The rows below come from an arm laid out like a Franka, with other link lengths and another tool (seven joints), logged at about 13 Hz.
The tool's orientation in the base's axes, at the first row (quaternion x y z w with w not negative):
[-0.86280 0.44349 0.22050 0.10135]
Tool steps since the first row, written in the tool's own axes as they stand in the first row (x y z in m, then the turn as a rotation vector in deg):
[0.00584 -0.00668 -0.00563 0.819 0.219 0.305]
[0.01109 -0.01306 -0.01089 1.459 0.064 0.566]
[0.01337 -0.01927 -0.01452 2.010 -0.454 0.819]
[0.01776 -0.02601 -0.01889 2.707 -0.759 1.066]
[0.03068 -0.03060 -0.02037 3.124 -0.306 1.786]
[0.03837 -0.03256 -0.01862 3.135 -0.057 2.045]
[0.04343 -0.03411 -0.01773 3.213 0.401 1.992]
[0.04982 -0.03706 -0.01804 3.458 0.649 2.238]
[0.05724 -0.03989 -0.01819 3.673 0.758 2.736]
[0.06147 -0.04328 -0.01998 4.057 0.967 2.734]
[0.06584 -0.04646 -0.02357 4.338 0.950 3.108]
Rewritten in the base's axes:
[0.01002 -0.00238 0.00208 0.151 -0.606 -0.650]
[0.01939 -0.00437 0.00412 0.527 -0.879 -1.184]
[0.02664 -0.00372 0.00612 1.154 -0.879 -1.677]
[0.03560 -0.00455 0.00777 1.684 -1.111 -2.229]
[0.04633 -0.01172 0.00291 1.320 -1.410 -3.051]
[0.05133 -0.01546 -0.00230 1.049 -1.468 -3.280]
[0.05490 -0.01787 -0.00549 0.733 -1.812 -3.260]
[0.06064 -0.02086 -0.00829 0.585 -2.043 -3.588]
[0.06675 -0.02461 -0.01170 0.462 -2.077 -4.126]
[0.07217 -0.02633 -0.01218 0.489 -2.477 -4.300]
[0.07802 -0.02895 -0.01114 0.537 -2.531 -4.763]

